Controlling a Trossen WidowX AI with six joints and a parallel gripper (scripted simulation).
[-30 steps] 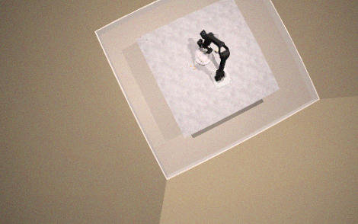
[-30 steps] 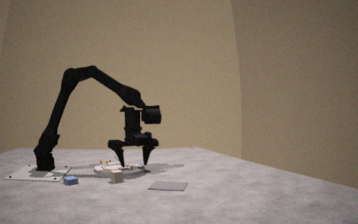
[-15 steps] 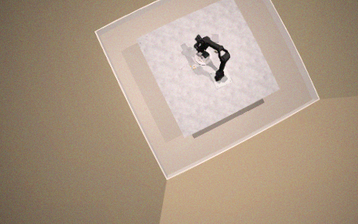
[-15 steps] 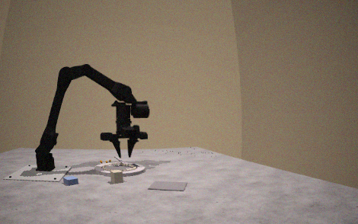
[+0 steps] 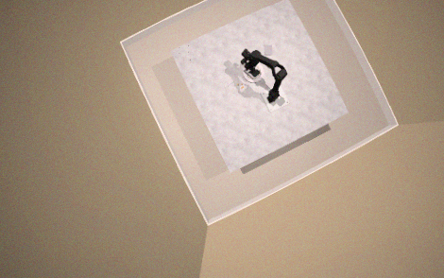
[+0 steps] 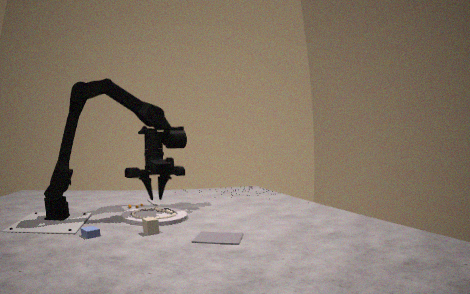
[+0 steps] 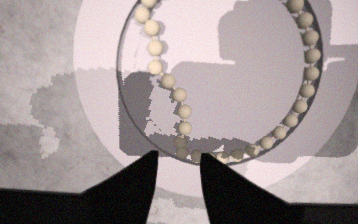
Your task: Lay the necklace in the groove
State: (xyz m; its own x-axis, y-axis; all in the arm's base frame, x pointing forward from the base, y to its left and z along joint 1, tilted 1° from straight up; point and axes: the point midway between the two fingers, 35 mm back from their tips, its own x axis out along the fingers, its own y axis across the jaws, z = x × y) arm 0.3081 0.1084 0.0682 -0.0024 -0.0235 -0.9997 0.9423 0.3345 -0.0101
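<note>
The round bead board lies 50 mm to the right of my gripper tip, 40 mm below it and 10 mm behind it. The rest, counted from my gripper tip: flat grey plate: 280 mm to the right, 140 mm ahead, 40 mm below; then cream cube: 220 mm to the right, 30 mm below, 10 mm behind; then blue block: 250 mm to the right, 160 mm behind, 40 mm below.
</note>
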